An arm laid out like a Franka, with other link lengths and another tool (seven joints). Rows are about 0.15 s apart.
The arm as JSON. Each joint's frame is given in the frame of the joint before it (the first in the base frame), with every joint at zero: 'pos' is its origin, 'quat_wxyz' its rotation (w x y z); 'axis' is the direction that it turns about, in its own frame. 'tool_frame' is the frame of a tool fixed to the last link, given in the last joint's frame.
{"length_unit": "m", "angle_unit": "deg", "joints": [
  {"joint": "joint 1", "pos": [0.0, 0.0, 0.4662], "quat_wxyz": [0.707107, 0.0, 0.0, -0.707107], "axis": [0.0, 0.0, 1.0]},
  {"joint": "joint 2", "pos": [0.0, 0.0, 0.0], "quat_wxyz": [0.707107, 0.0, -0.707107, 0.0], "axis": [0.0, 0.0, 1.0]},
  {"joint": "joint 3", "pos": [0.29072, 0.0, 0.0], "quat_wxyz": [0.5, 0.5, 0.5, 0.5], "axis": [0.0, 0.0, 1.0]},
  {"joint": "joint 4", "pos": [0.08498, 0.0, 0.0], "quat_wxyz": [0.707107, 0.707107, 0.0, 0.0], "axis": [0.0, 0.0, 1.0]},
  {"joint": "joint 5", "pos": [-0.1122, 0.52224, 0.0], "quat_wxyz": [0.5, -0.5, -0.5, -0.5], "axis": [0.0, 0.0, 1.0]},
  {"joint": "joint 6", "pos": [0.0, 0.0, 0.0], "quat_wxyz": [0.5, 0.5, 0.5, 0.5], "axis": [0.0, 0.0, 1.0]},
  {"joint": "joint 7", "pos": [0.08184, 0.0, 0.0], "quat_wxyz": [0.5, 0.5, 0.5, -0.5], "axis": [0.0, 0.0, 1.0]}
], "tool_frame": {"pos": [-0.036, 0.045, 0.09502], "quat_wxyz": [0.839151, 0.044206, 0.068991, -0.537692]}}
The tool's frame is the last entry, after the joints.
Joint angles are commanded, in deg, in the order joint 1, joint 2, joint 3, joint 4, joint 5, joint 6, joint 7. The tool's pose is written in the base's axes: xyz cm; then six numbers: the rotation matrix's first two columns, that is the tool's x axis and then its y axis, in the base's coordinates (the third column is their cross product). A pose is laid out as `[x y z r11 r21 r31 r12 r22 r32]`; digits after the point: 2 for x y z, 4 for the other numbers.
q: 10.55, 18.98, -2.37, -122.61, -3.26, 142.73, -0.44
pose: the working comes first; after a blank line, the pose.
Where each joint sits with the arm in this pose, in the base's axes (m; each line is computed from the numbers above, not from the rounded line before):
joint 1: 0.0000 0.0000 0.4662
joint 2: 0.0000 0.0000 0.4662
joint 3: 0.0930 0.0173 0.7411
joint 4: 0.1725 0.0286 0.7135
joint 5: 0.5813 0.0836 0.3741
joint 6: 0.5813 0.0836 0.3741
joint 7: 0.6617 0.0991 0.3757
the tool: 0.7155 0.0685 0.2834

[71.55 6.85 28.34 -0.9638 0.2345 0.1265 0.2317 0.9721 -0.0368]
